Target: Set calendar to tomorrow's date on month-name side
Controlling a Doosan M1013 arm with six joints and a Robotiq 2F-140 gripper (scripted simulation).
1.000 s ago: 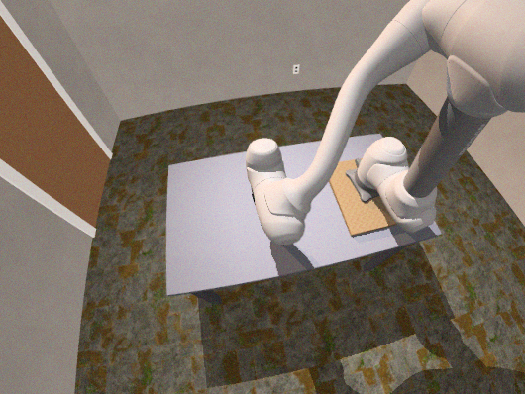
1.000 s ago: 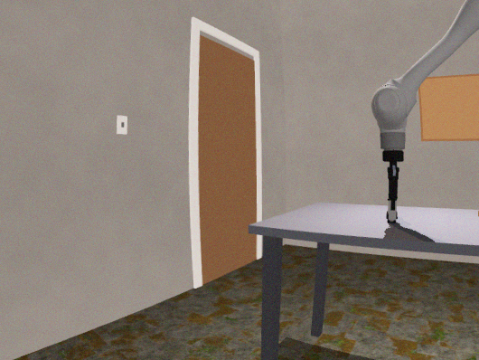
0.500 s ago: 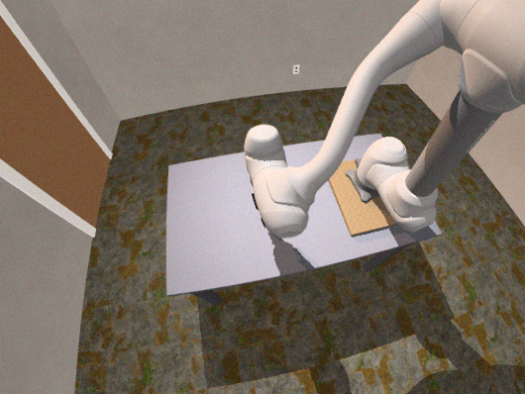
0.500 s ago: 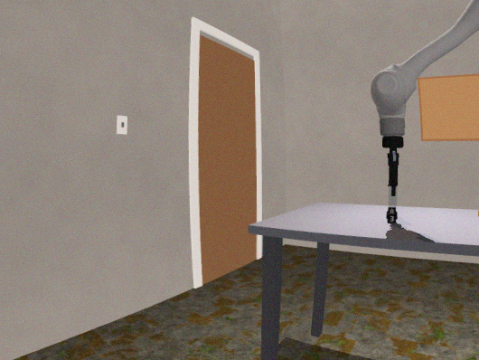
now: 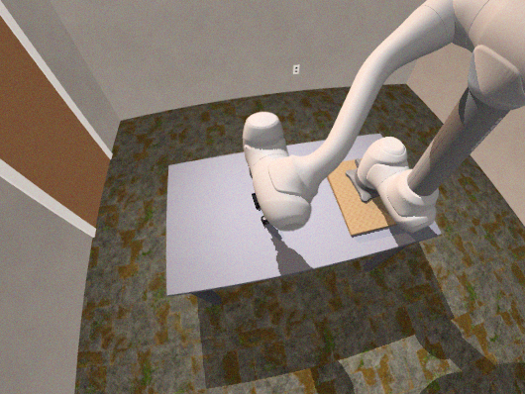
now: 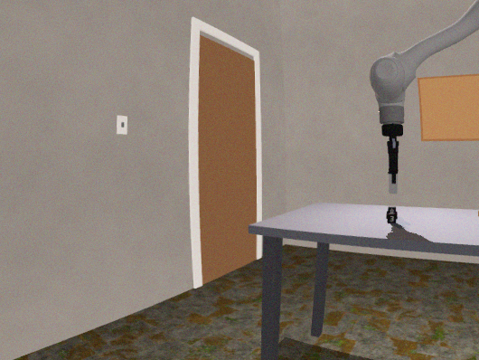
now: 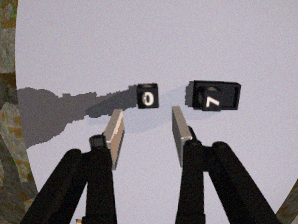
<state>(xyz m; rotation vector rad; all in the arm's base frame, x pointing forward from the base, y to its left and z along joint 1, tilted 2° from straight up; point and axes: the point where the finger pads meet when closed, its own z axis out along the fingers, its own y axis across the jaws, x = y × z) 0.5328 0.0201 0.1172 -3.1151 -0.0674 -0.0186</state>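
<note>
Now: the dark cube 12 cm below my hand.
</note>
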